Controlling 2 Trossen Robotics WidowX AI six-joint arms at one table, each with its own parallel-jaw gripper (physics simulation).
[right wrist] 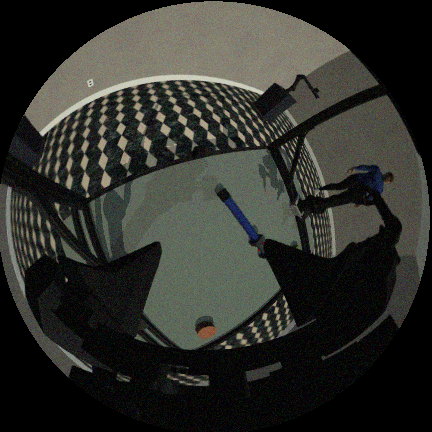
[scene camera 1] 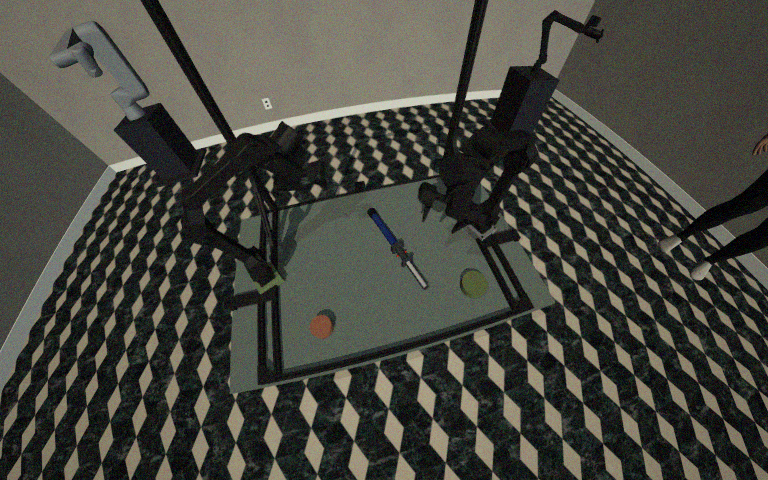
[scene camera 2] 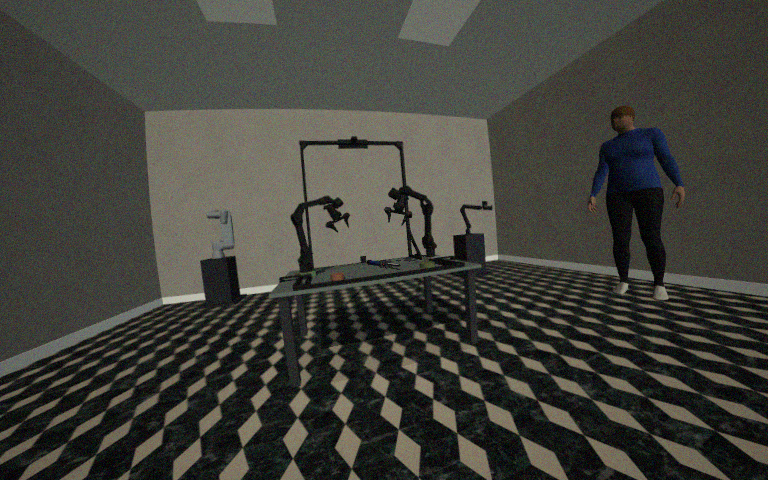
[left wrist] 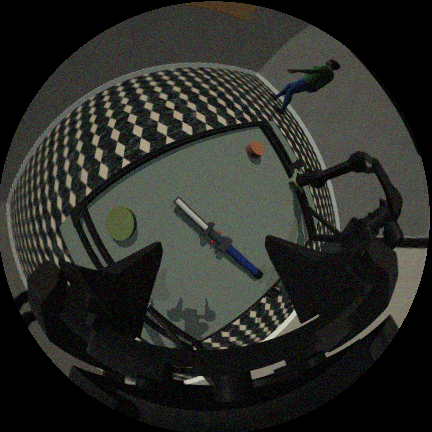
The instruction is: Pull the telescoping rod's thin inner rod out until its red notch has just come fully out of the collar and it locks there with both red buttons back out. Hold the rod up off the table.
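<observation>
The telescoping rod lies diagonally on the table (scene camera 1: 351, 283). Its blue tube (scene camera 1: 382, 227) (scene camera 2: 373, 262) (left wrist: 242, 259) (right wrist: 240, 217) has a black end cap. The dark collar (scene camera 1: 401, 253) (left wrist: 216, 237) (right wrist: 258, 245) shows red spots on both sides in the left wrist view. The thin white inner rod (scene camera 1: 416, 273) (left wrist: 191, 213) sticks out of the collar; a right finger hides it in the right wrist view. No red notch can be made out. My left gripper (scene camera 2: 396, 221) (left wrist: 213, 244) is open and empty, above the table. My right gripper (scene camera 2: 342, 228) (right wrist: 212, 246) is open and empty, also high up.
An orange disc (scene camera 1: 321, 326) (scene camera 2: 337, 276) (left wrist: 255, 149) (right wrist: 206, 330) lies at the front left of the table in scene camera 1. A green disc (scene camera 1: 474, 283) (scene camera 2: 426, 264) (left wrist: 120, 223) lies right of the inner rod's end. Dark rails border the table top.
</observation>
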